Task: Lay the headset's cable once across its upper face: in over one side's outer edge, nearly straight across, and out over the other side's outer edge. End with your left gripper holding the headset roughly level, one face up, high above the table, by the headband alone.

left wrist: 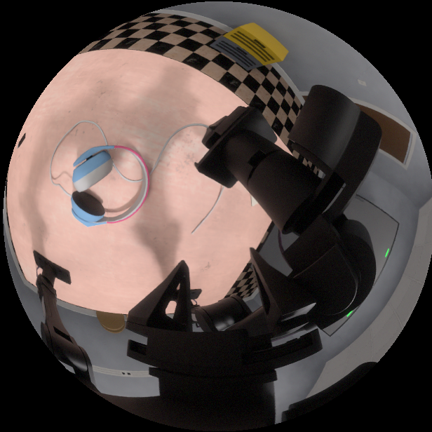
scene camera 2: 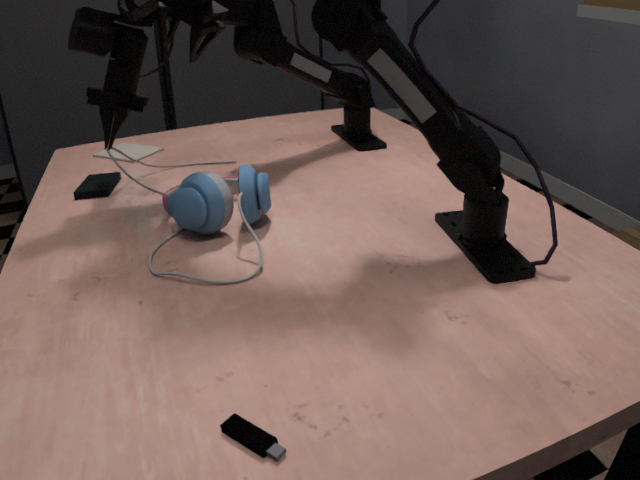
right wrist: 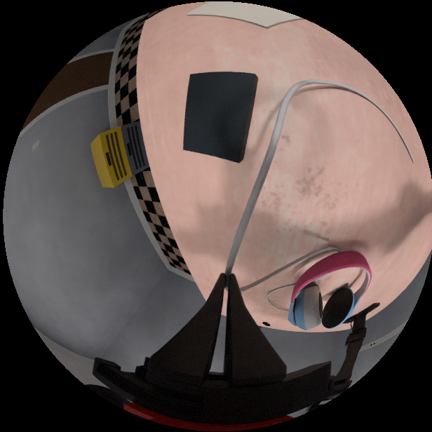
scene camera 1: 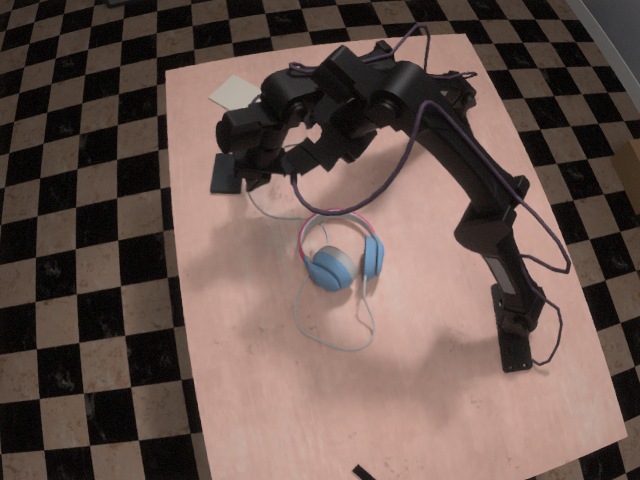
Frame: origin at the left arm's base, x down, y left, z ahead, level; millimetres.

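Seen in the pictures: left gripper, fingertip midpoint: point(scene camera 2: 179, 53); right gripper, fingertip midpoint: point(scene camera 2: 107, 149) point(scene camera 1: 248, 189); left arm's base, origin of the base link: point(scene camera 2: 480, 245) point(scene camera 1: 510, 326); right arm's base, origin of the base link: point(scene camera 2: 357, 138).
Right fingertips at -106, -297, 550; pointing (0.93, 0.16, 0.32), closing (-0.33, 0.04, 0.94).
Offsets run from my right fingertips to a thing's top centre, as dx, dy, dz. "spot": to the spot under its first point.
The headset point(scene camera 1: 325, 273) point(scene camera 2: 191, 206) point(left wrist: 92, 172) point(right wrist: 307, 305) rests on the table, with blue cups and a pink-and-grey headband. Its thin grey cable {spot: +96, +303, -151} point(scene camera 1: 330, 343) point(scene camera 2: 209, 281) point(left wrist: 175, 131) point(right wrist: 255, 200) leaves one cup, loops on the table, passes by the other cup into the headband's arc, and appears to go under the band. My right gripper point(scene camera 2: 108, 147) point(right wrist: 226, 277) is shut on the cable above the table beyond the headband; the tail trails behind. My left gripper point(left wrist: 216, 258) is open and empty, well above the table, away from the headset.
A dark box {+91, -101, +58} point(scene camera 1: 225, 174) point(scene camera 2: 98, 184) point(right wrist: 220, 115) lies near my right gripper. A pale sheet {+101, -331, +33} point(scene camera 1: 233, 93) point(scene camera 2: 131, 151) point(right wrist: 245, 14) lies beyond it. A black USB stick {+97, +578, -205} point(scene camera 1: 363, 471) point(scene camera 2: 248, 434) lies at the opposite end. My two arms are close together and overlap in the scene views.
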